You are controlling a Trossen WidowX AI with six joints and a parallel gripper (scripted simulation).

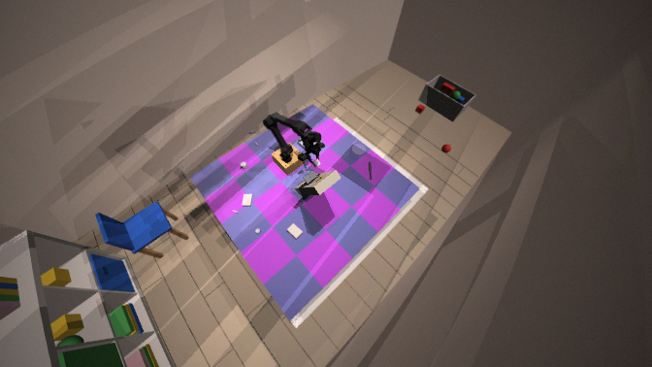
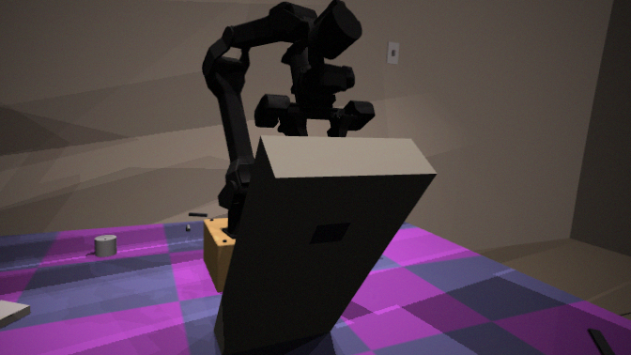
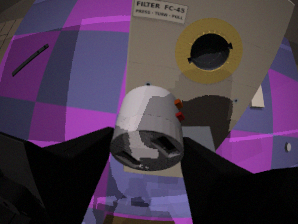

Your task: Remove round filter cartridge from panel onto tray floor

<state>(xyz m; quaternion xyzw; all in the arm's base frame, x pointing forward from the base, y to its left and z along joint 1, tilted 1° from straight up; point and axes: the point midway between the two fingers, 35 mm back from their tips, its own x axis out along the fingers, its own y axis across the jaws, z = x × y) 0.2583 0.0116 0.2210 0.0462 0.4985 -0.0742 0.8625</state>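
Now: gripper tip 30 cm past the grey tray, 28 cm to the right of it and 28 cm above it. Round my gripper tip: tan service panel (6 cm ahead, 7 cm to the right, 11 cm below); round grey filter cartridge (right at my gripper tip).
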